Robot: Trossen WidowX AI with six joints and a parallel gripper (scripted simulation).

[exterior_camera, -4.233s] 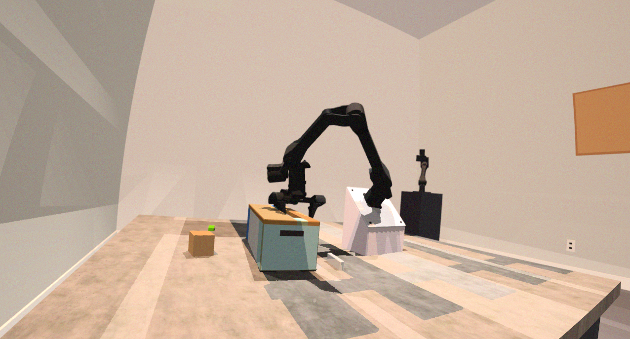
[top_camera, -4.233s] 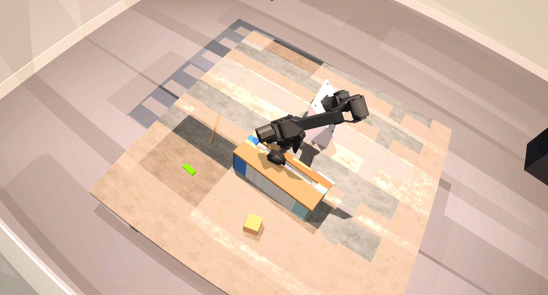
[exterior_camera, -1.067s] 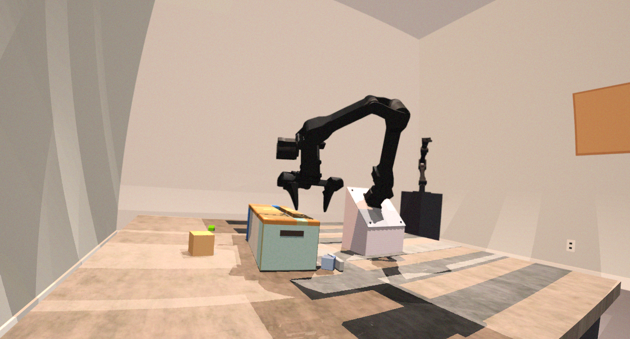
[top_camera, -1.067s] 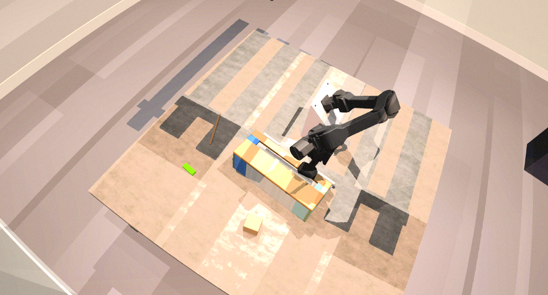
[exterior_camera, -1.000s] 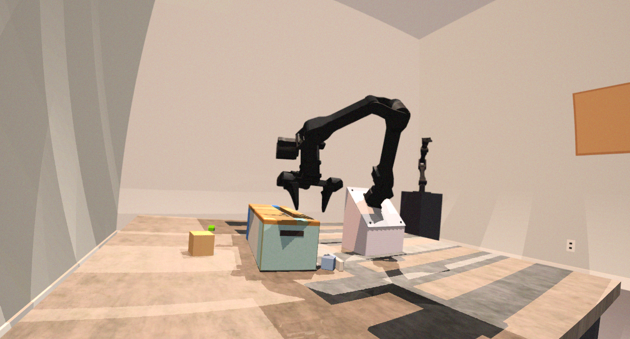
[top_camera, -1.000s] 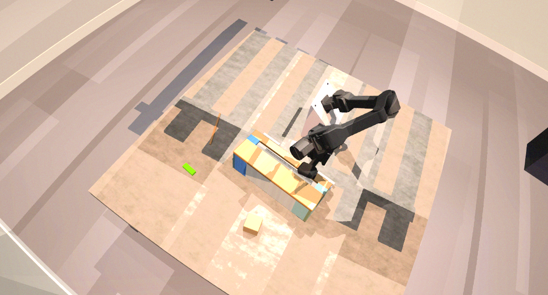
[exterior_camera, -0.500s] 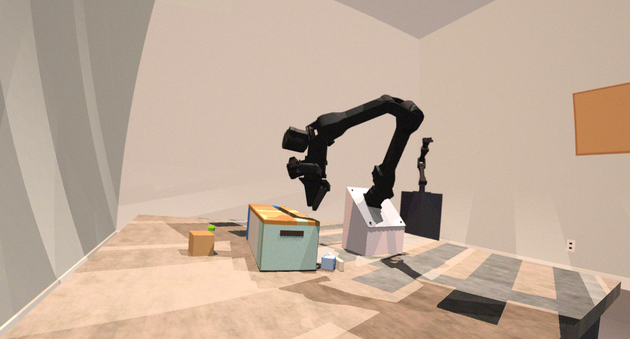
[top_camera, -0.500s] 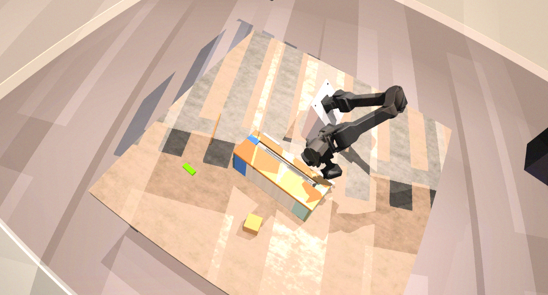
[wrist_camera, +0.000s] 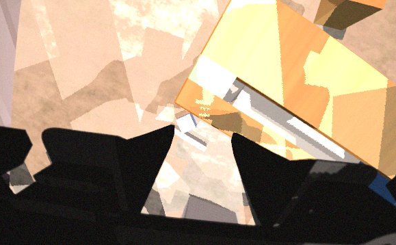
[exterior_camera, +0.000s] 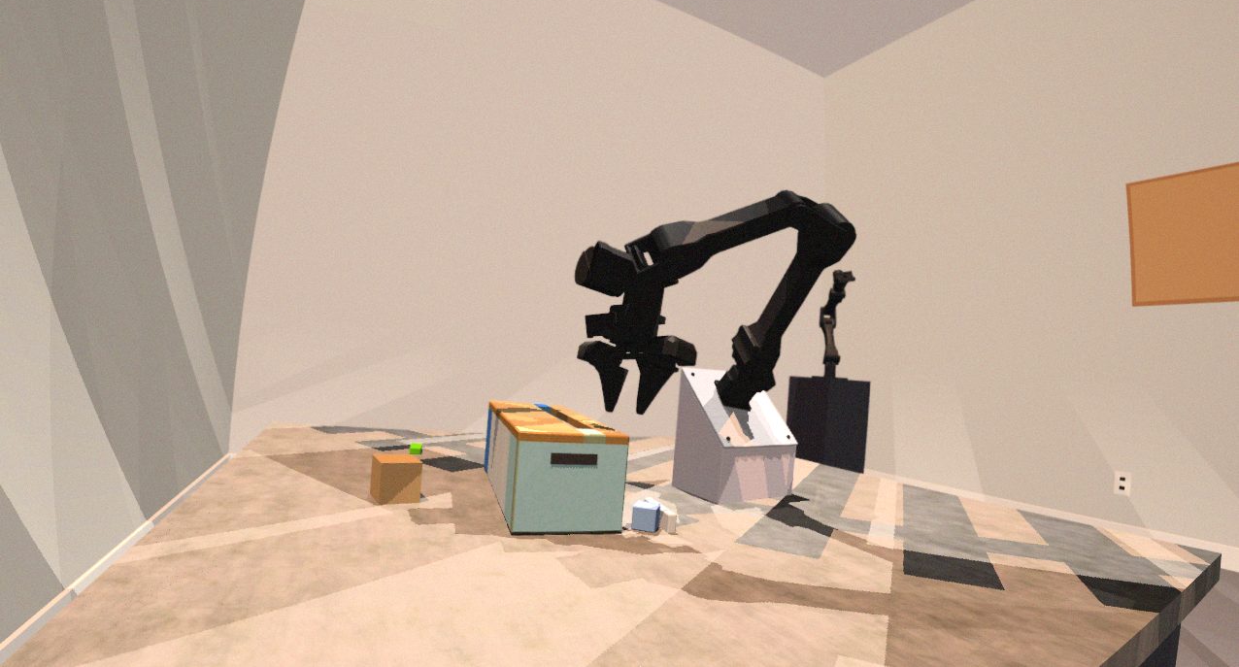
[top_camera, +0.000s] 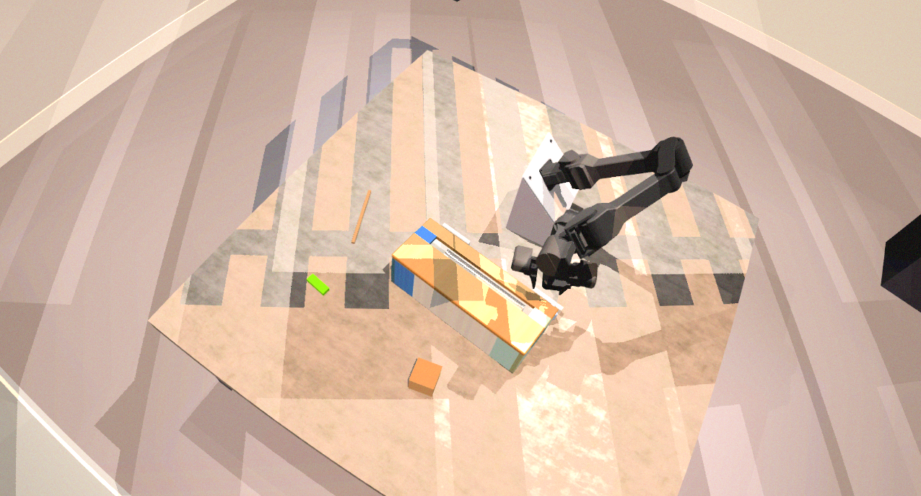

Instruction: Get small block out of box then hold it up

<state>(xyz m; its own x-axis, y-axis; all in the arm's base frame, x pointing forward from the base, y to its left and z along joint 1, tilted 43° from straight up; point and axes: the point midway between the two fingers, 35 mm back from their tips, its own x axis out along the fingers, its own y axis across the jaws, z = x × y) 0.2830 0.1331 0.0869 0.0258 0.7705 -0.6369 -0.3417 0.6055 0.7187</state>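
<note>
Right now the block is 140 mm below my gripper tip, 30 mm to the left of it and 30 mm behind it. From my gripper tip the other things lie so: box (140 mm to the right, 90 mm below, 30 mm ahead); thin wooden stick (530 mm to the right, 150 mm below, 30 mm ahead).
</note>
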